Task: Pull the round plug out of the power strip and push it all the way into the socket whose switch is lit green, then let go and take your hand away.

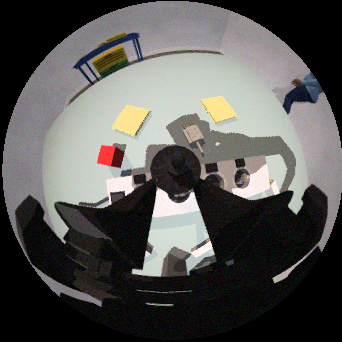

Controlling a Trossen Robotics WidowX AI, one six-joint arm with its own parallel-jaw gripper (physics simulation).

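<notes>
The round black plug is held between the fingertips of my gripper, which is shut on it. It hides part of the white power strip. A round socket partly shows just below the plug's lower edge and looks uncovered there. Two more round sockets show to the right, the nearer one partly behind the right finger. Dark switches sit along the strip's far edge. No green light shows. How high the plug is above the strip is hard to tell.
A beige two-pin plug lies beyond the strip. A red cube is at the left, and two yellow pads lie farther back. A grey-brown block shows between the fingers, nearer the gripper's base. A person is partly visible at the right.
</notes>
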